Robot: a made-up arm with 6 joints. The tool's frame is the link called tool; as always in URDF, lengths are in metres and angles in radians.
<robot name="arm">
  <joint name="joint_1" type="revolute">
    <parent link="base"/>
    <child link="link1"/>
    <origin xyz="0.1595 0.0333 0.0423" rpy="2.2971 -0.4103 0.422"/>
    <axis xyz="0 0 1"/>
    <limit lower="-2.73" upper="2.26"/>
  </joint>
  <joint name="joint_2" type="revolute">
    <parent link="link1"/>
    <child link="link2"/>
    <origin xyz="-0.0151 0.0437 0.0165" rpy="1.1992 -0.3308 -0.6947"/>
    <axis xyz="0 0 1"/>
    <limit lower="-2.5" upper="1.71"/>
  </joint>
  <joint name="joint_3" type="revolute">
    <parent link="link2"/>
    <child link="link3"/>
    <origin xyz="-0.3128 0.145 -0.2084" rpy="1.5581 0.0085 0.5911"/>
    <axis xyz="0 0 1"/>
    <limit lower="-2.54" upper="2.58"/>
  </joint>
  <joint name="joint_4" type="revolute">
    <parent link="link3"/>
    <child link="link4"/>
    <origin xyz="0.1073 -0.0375 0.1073" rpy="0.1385 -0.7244 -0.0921"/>
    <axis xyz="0 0 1"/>
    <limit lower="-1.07" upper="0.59"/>
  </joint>
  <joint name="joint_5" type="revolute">
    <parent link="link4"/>
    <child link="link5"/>
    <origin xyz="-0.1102 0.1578 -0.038" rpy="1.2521 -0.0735 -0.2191"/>
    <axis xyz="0 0 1"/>
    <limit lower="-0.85" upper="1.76"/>
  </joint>
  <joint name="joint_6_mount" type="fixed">
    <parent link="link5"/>
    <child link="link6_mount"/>
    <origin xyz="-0.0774 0.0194 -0.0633" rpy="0 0 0"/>
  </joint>
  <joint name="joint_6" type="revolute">
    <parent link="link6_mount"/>
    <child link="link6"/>
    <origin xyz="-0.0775 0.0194 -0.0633" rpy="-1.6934 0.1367 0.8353"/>
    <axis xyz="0 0 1"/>
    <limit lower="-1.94" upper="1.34"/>
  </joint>
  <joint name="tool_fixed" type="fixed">
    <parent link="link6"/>
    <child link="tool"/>
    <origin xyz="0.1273 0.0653 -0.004" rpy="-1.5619 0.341 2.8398"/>
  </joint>
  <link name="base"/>
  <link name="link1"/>
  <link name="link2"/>
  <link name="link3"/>
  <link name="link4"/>
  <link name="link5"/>
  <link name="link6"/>
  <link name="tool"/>
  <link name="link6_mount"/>
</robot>
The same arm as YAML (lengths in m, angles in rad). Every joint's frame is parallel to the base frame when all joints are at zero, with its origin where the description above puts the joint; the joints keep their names.
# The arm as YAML. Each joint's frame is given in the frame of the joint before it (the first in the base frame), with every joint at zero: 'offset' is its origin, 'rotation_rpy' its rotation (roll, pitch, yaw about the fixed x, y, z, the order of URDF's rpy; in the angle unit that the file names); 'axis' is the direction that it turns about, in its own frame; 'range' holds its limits. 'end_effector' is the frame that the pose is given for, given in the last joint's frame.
length_unit: m
angle_unit: rad
chain:
  - id: joint_1
    offset: [0.1595, 0.0333, 0.0423]
    rotation_rpy: [0.0, 0.0, 0.0]
    axis: [0.547906, -0.573506, -0.609007]
    range: [-2.73, 2.26]
  - id: joint_2
    offset: [-0.0036, -0.0469, 0.0139]
    rotation_rpy: [0.0, 0.0, 0.0]
    axis: [-0.386593, 0.0111, -0.922184]
    range: [-2.5, 1.71]
  - id: joint_3
    offset: [-0.0952, -0.2905, 0.2624]
    rotation_rpy: [0.0, 0.0, 0.0]
    axis: [0.032299, 0.999363, -0.015199]
    range: [-2.54, 2.58]
  - id: joint_4
    offset: [0.1169, 0.1035, -0.0076]
    rotation_rpy: [0.0, 0.0, 0.0]
    axis: [-0.562999, 0.765099, 0.312499]
    range: [-1.07, 0.59]
  - id: joint_5
    offset: [-0.1188, -0.0831, -0.1321]
    rotation_rpy: [0.0, 0.0, 0.0]
    axis: [0.0, 0.0, 1.0]
    range: [-0.85, 1.76]
  - id: joint_6
    offset: [-0.1426, -0.0718, -0.1266]
    rotation_rpy: [0.0, 0.0, 0.0]
    axis: [-0.992616, 0.0069, -0.121102]
    range: [-1.94, 1.34]
end_effector:
  offset: [0.0147, 0.117, -0.0811]
  rotation_rpy: [0.1792, 0.1125, -1.2172]

